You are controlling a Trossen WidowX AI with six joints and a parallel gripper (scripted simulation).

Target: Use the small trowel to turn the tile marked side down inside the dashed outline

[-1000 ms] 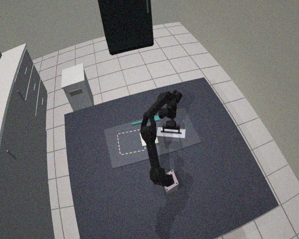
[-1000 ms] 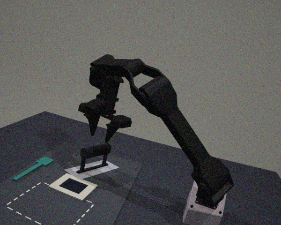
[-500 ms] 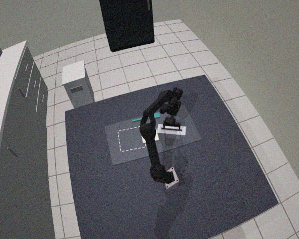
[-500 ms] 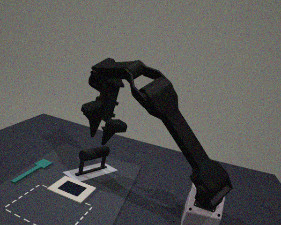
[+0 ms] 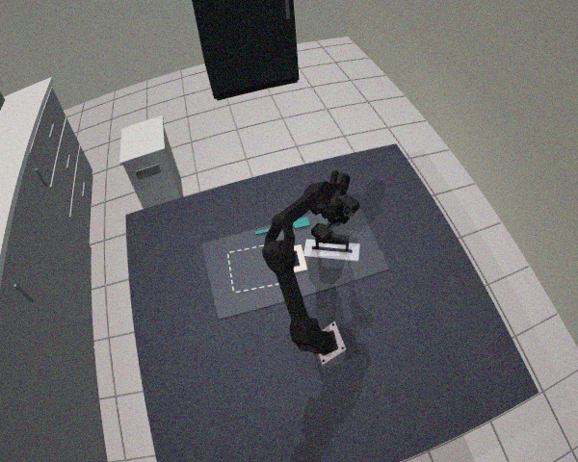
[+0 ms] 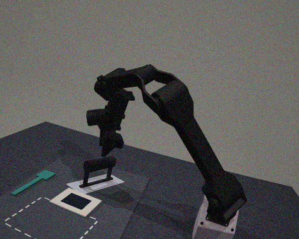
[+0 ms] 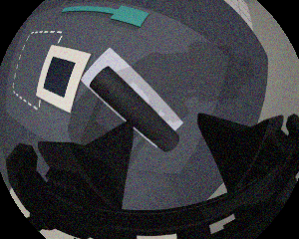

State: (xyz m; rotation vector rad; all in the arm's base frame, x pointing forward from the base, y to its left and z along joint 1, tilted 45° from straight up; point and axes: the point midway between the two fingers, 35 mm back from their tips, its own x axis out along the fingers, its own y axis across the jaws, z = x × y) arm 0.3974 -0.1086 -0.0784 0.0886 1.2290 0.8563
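Now: the trowel 70 mm below my gripper tip and 40 mm to the left of it. The rest, counted from my gripper tip: teal flat tool (150 mm to the left, 140 mm ahead, 100 mm below); tile (180 mm to the left, 100 mm below, 10 mm behind).
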